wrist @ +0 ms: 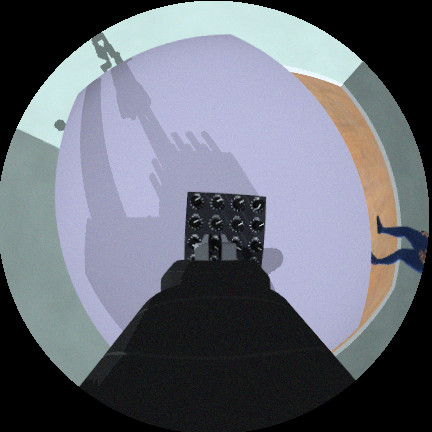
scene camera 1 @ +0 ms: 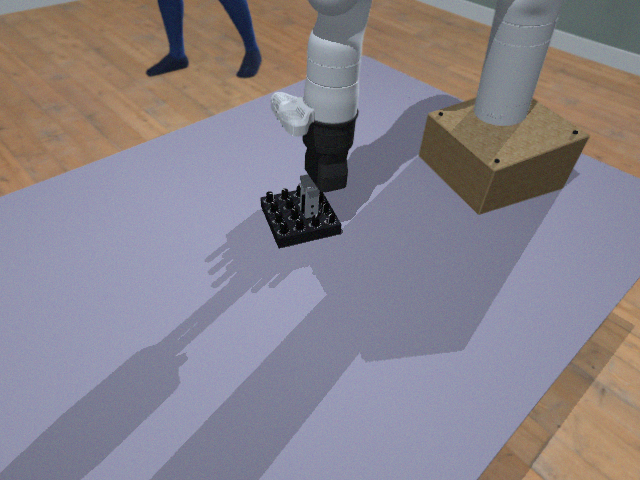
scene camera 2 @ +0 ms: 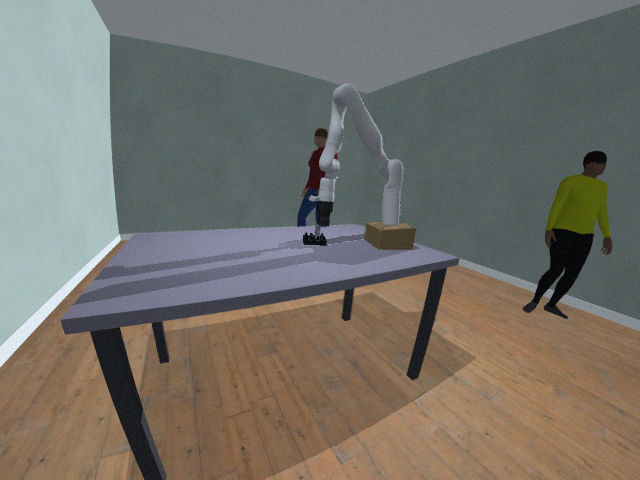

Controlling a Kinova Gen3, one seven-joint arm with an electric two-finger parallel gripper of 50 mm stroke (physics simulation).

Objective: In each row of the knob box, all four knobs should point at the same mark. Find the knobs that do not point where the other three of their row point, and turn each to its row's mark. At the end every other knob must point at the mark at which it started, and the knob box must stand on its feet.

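Places are measured from the arm's base along level axes (x right, y ahead, z up), in centimetres.
Pixels of known places: gripper, between the fingertips: (wrist: 214,242) (scene camera 1: 308,212) (scene camera 2: 316,237); arm's base, origin of its link: (scene camera 1: 500,111) (scene camera 2: 390,223).
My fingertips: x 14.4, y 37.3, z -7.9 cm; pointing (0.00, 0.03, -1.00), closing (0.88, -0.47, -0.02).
Ahead of a thing's pixels: the offset from my fingertips to its top centre. Level surfaces: height alone.
The black knob box {dx +1.7, dy +0.2, dz +1.2 cm} (scene camera 1: 309,239) (scene camera 2: 314,241) (wrist: 227,212) stands flat on the table, with rows of black knobs with white pointer lines. My gripper (scene camera 1: 308,205) (scene camera 2: 317,231) (wrist: 214,242) points down over it and is shut on a knob, the second from the left in the third row from the top of the wrist view. The pointer of that knob is hard to read. The second-row knobs {dx +1.6, dy +2.1, dz +1.2 cm} (wrist: 216,222) point right and slightly up. The top-right knob {dx +7.2, dy +1.6, dz +1.1 cm} (wrist: 257,204) seems angled differently from its row. The fingers partly cover the third row; the gripper body mostly hides the fourth.
Neighbouring knobs stand close around the fingers. The wooden block (scene camera 1: 457,165) (scene camera 2: 390,236) under the arm's base stands on the purple-grey table {dz -2.7 cm} (scene camera 1: 129,217) (scene camera 2: 206,289). Shadows of the arm and box fall across the table. Two people stand beyond the table.
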